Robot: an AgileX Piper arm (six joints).
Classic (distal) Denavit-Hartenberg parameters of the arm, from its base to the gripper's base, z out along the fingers. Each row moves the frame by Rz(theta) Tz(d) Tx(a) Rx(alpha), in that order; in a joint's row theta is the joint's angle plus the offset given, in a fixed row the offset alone. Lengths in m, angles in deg.
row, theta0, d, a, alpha
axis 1, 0, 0.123, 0, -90
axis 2, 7.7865, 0, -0.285, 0
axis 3, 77.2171, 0, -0.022, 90
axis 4, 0, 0.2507, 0, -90
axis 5, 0, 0, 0, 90
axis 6, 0, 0.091, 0, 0
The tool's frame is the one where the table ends.
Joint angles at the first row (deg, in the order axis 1, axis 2, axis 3, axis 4, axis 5, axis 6):
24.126, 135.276, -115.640, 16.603, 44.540, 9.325
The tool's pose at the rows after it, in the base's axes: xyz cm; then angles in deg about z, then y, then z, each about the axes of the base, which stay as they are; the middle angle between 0 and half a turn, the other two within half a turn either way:
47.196, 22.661, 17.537, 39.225, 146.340, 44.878
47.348, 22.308, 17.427, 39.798, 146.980, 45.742
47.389, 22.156, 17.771, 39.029, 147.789, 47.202
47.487, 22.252, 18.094, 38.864, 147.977, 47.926
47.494, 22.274, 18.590, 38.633, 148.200, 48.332
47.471, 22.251, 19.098, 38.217, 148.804, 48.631
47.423, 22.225, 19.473, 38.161, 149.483, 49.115
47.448, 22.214, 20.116, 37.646, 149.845, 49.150
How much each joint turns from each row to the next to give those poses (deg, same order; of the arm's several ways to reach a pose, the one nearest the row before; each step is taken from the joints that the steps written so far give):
-0.477, 0.130, 0.001, 0.000, 0.081, 0.001
-0.508, 0.316, -0.484, 0.407, 1.094, -0.827
-0.273, 0.172, -1.283, 0.193, 2.243, -2.122
0.006, 0.370, -1.489, 0.000, 1.434, -0.524
0.000, -0.013, -1.156, -0.211, 1.421, -0.177
0.001, 0.000, -1.277, -0.540, 1.815, -0.048
0.000, 0.040, -1.060, -0.405, 1.685, -0.001
-0.001, 0.091, -1.706, -0.522, 1.870, 0.113

